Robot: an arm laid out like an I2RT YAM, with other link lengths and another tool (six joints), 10 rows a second.
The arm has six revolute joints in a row. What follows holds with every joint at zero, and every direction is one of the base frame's. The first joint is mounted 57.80 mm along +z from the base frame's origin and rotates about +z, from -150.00 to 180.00 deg. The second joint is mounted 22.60 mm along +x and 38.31 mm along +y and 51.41 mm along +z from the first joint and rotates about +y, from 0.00 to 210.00 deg. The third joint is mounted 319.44 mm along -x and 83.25 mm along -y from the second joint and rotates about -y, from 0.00 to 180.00 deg. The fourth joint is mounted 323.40 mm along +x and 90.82 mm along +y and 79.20 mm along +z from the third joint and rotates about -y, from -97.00 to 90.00 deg. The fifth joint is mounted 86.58 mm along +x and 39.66 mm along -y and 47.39 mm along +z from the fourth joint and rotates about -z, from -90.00 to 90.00 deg. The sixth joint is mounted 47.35 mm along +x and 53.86 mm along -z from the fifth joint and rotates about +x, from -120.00 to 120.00 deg. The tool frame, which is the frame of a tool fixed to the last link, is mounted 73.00 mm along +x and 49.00 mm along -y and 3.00 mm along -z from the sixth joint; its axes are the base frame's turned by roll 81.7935, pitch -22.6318 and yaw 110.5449 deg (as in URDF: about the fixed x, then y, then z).
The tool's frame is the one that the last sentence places.
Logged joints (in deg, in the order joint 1, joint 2, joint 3, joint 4, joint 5, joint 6), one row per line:
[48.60, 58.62, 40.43, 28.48, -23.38, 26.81]
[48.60, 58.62, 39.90, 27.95, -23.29, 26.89]
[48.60, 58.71, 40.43, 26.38, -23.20, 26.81]
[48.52, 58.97, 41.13, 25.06, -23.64, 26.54]
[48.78, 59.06, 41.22, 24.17, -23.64, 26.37]
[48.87, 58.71, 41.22, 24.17, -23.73, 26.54]
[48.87, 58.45, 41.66, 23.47, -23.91, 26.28]
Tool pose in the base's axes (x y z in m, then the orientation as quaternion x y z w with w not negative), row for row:
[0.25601, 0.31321, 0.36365, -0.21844, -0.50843, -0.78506, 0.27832]
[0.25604, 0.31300, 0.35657, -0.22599, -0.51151, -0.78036, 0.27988]
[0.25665, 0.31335, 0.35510, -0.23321, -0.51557, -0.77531, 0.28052]
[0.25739, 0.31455, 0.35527, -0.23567, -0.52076, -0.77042, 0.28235]
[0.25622, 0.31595, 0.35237, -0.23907, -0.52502, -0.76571, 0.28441]
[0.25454, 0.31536, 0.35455, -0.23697, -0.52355, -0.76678, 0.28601]
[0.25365, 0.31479, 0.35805, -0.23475, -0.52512, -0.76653, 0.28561]
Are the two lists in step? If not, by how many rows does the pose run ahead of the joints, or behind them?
They are in step.
